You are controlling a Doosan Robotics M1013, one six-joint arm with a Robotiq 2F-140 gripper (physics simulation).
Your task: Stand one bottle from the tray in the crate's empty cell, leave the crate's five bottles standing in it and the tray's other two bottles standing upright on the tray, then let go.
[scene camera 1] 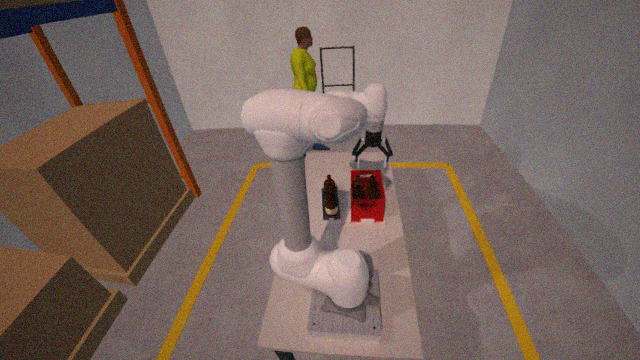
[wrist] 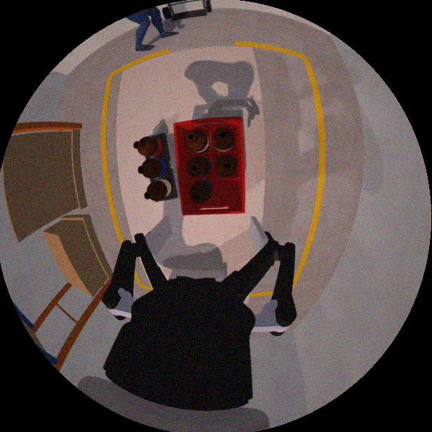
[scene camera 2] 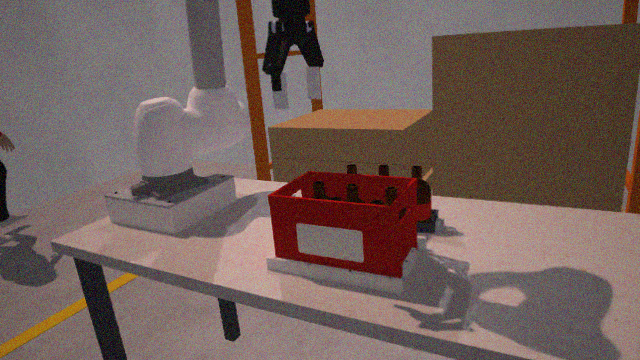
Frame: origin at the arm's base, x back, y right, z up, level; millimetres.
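Seen in the pictures: gripper, fingertip midpoint: (scene camera 1: 371, 166) (scene camera 2: 299, 103); arm's base at its link origin: (scene camera 1: 347, 297) (scene camera 2: 170, 186).
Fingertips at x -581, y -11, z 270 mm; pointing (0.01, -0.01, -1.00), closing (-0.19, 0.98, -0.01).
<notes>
Offsets run from my fingertips to a thing's middle. "*": to the spot under its first point. Level surfaces: height alone.
The red crate @(dx -82, dy -30, dz -270 mm) (scene camera 1: 367, 214) (scene camera 2: 285, 230) (wrist: 184, 206) stands on the table. In the wrist view five brown bottles stand in it, among them one bottle (wrist: 201, 191) beside the empty cell at the lower right. The dark tray @(* dx -175, dy -244, dz -340 mm) (scene camera 2: 427, 226) (wrist: 170, 173) lies left of the crate in the wrist view. It bears three upright brown bottles: one with a red label (wrist: 149, 146), one with a blue label (wrist: 153, 168), one with a cream label @(* dx +45, dy -217, dz -201 mm) (scene camera 1: 330, 195) (wrist: 158, 190). My gripper (scene camera 1: 372, 162) (scene camera 2: 298, 95) (wrist: 208, 224) is open and empty, high above the table, apart from crate and bottles.
The crate sits on a low pale base @(* dx -121, dy +68, dz -347 mm) (scene camera 2: 335, 277) on the table @(dz -358 mm) (scene camera 1: 335, 165) (scene camera 2: 525, 240). Large cardboard boxes (scene camera 1: 115, 190) (scene camera 2: 530, 115) and an orange-posted rack (scene camera 1: 155, 97) (scene camera 2: 252, 90) stand beyond the table. A person in yellow (scene camera 1: 302, 67) stands near a trolley (scene camera 1: 321, 70) behind the table.
</notes>
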